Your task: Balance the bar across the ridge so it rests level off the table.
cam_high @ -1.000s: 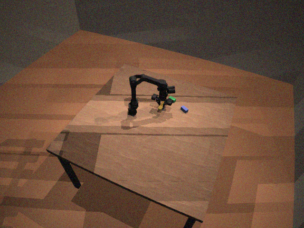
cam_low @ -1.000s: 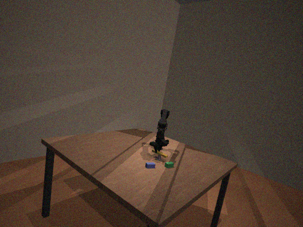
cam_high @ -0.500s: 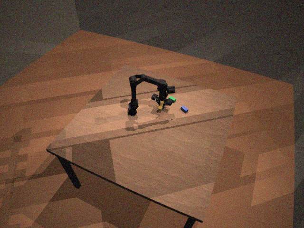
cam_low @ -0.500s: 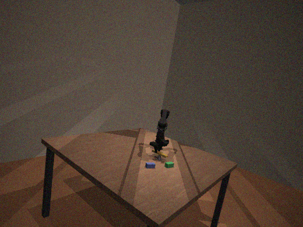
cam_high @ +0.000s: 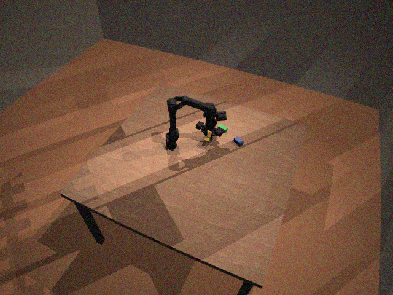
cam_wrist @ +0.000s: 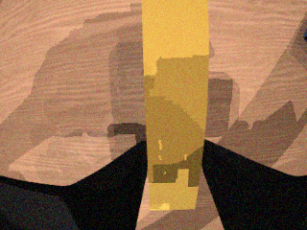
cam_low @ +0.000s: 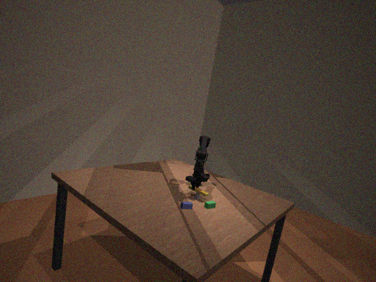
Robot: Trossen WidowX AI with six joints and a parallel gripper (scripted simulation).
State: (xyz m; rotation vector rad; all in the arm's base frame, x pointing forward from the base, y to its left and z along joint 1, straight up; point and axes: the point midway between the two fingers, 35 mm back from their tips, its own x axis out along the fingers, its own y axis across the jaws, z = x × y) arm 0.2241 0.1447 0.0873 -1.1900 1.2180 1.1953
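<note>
Now: gripper tip 30 mm to the right of the yellow bar. The rest, counted from my gripper tip: blue block (190 mm ahead, 90 mm to the left, 40 mm below); then green block (40 mm ahead, 160 mm to the left, 40 mm below).
</note>
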